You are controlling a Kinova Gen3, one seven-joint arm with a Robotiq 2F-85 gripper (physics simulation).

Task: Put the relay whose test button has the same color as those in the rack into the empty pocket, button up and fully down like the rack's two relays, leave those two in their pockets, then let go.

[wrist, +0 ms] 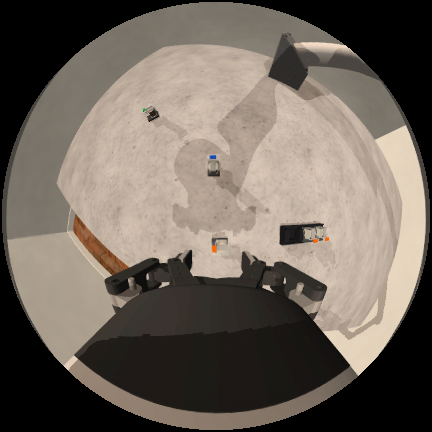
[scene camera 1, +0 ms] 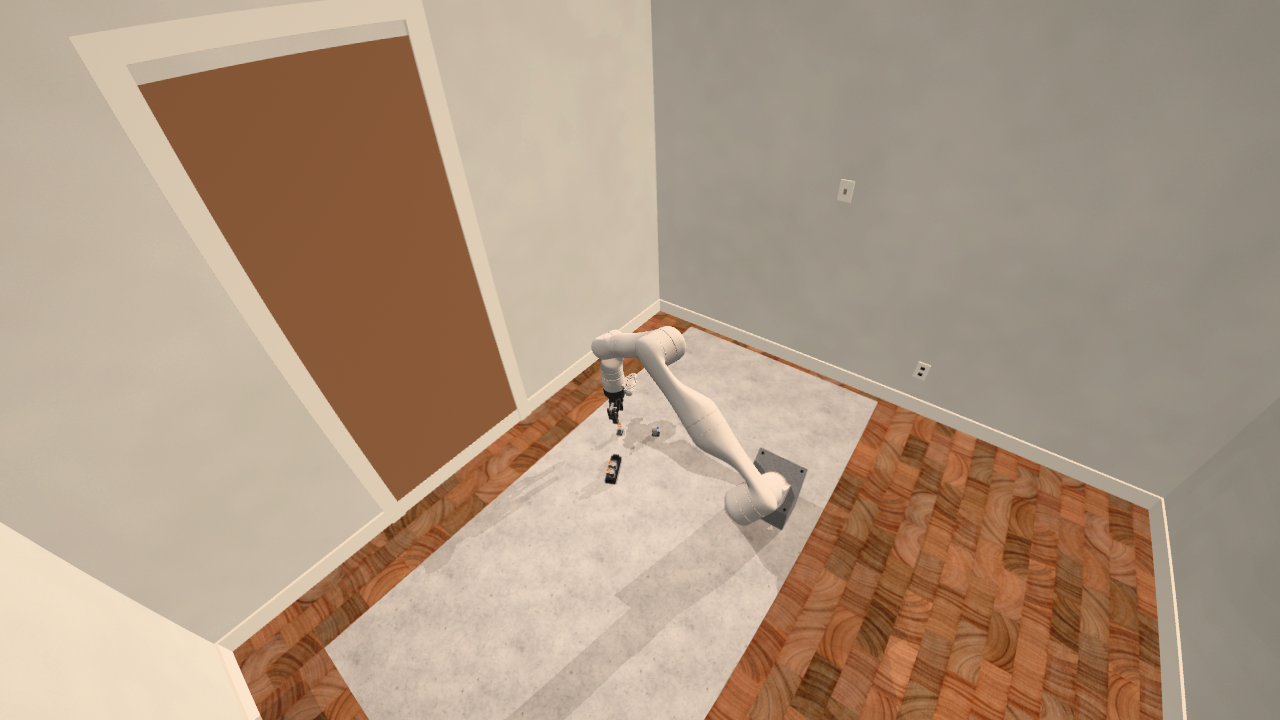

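A loose relay with an orange button stands on the mat, below and between the fingers in the wrist view. My gripper is open and empty above it. The black rack lies to the right in the wrist view. It holds two relays with orange buttons; its left pocket is empty. A relay with a blue button stands farther up in the wrist view. A relay with a green button is at upper left there.
The arm's base plate stands on the pale mat, far from the relays. Wood floor borders the mat. A wall with a brown door stands beyond the rack's side.
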